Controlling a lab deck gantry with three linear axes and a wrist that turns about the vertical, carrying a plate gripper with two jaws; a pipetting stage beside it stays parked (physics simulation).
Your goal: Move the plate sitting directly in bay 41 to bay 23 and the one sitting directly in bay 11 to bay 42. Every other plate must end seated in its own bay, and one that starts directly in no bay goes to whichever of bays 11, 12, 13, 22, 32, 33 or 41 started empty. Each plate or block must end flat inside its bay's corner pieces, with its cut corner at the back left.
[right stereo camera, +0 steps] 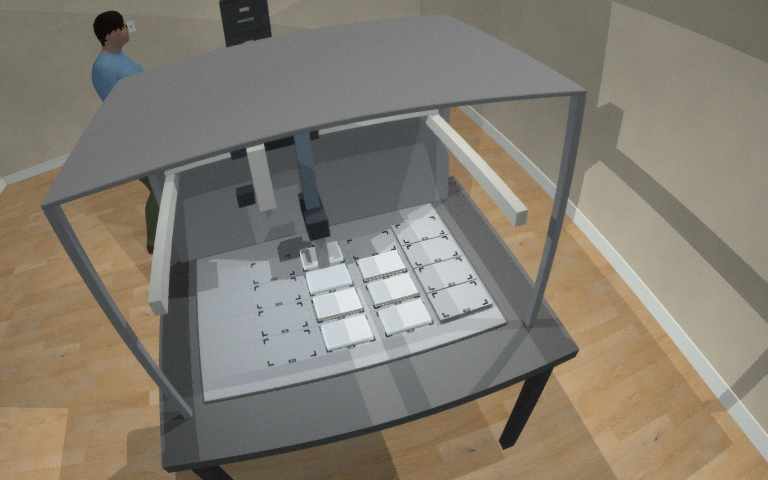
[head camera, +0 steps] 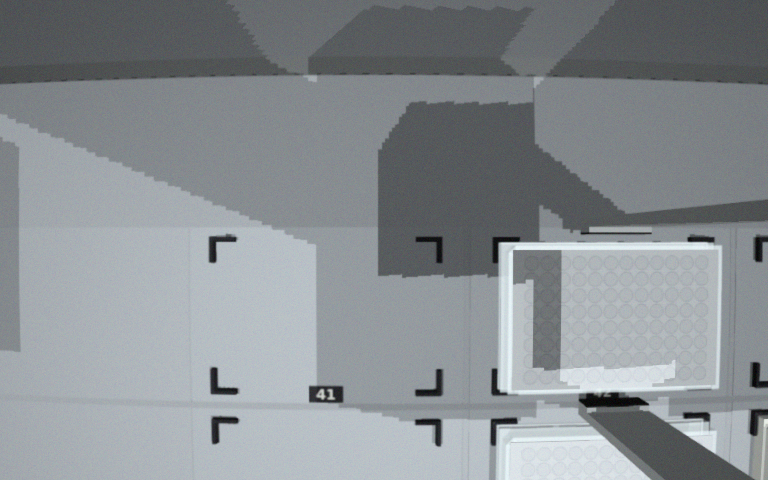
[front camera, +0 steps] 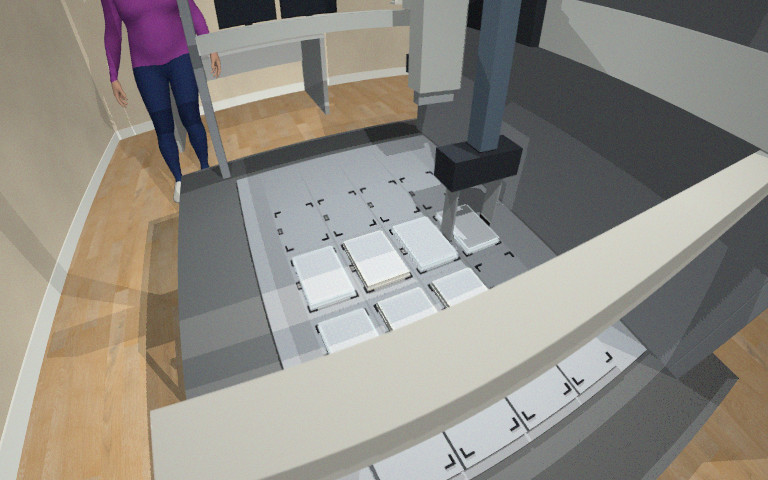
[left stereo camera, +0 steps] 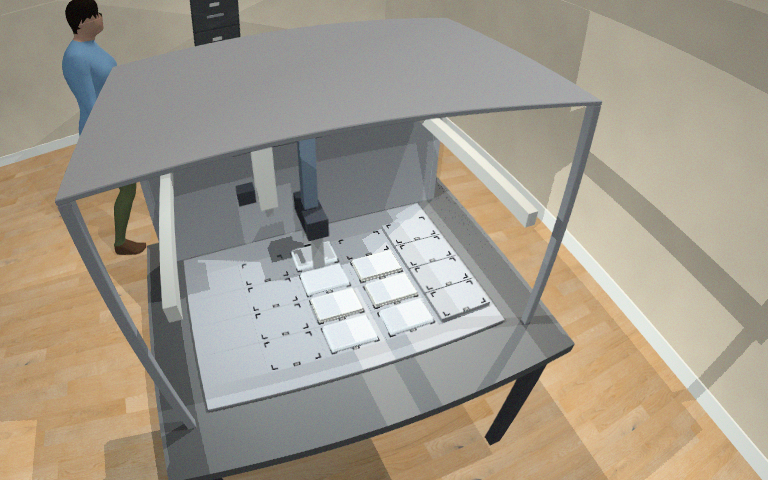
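Seen in the pictures: gripper, fingertip midpoint: (right stereo camera: 321,255) (head camera: 610,316) (front camera: 466,227) (left stereo camera: 314,256); robot's base, link origin: (right stereo camera: 269,364) (front camera: 275,214) (left stereo camera: 273,368).
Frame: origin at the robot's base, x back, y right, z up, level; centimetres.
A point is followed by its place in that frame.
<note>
A clear lidded plate (front camera: 481,237) {x -27.3, y -36.8, z 1.4 cm} (head camera: 623,350) {x -23.2, y -34.7, z 1.4 cm} (left stereo camera: 300,259) {x -18.2, y -35.5, z 1.4 cm} (right stereo camera: 335,251) {x -27.5, y -35.8, z 1.4 cm} lies in bay 42, looking flat within the corner pieces; its exact seating and cut corner are unclear. My gripper (front camera: 467,228) {x -22.8, y -36.4, z 0.6 cm} (head camera: 616,315) {x -22.8, y -36.4, z 0.6 cm} is low over it, open, one jaw behind and one in front, with a narrow gap at each long side in the head view. Bay 41 (head camera: 325,316) {x -6.4, y -36.4, z 0.0 cm} and bay 11 (front camera: 303,229) {x -7.9, y -4.7, z 0.0 cm} hold no plate. A plate (front camera: 407,305) {x -35.8, y -15.2, z 1.4 cm} (left stereo camera: 390,289) {x -38.9, y -14.6, z 1.4 cm} (right stereo camera: 392,289) {x -39.1, y -14.5, z 1.5 cm} sits in bay 23.
Plates also stand in bays 12 (front camera: 322,277) {x -23.9, y -4.1, z 1.4 cm}, 22 (front camera: 376,257) {x -23.4, y -15.0, z 1.4 cm}, 32 (front camera: 424,243) {x -23.9, y -25.1, z 1.4 cm} (head camera: 543,458) {x -18.7, y -28.6, z 1.4 cm}, 13 (front camera: 348,331) {x -36.5, y -4.3, z 1.4 cm} and 33 (front camera: 458,287) {x -36.3, y -25.2, z 1.5 cm}. Bay 32's plate is close in front of the front jaw. The pale pipetting stage (front camera: 438,50) (left stereo camera: 264,181) (right stereo camera: 260,178) hangs left of the gripper.
</note>
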